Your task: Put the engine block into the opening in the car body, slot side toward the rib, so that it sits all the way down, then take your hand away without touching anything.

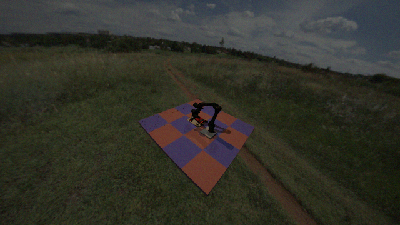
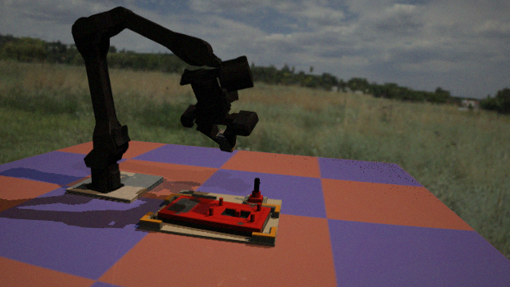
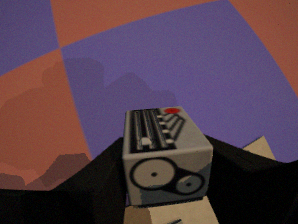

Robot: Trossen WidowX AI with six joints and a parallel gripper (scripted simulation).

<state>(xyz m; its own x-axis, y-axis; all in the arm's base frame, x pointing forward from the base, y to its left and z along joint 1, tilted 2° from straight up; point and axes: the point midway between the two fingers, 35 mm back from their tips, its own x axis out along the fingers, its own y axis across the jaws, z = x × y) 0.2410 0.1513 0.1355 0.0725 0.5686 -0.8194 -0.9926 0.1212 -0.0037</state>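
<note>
Right now my gripper tip is 110 mm short of the black lever post, 50 mm to the left of it and 90 mm above it. Also, from my gripper tip: engine block: 10 mm behind, 10 mm to the right, 10 mm above; tan fixture plate: 70 mm ahead, 160 mm to the right, 110 mm below.
</note>
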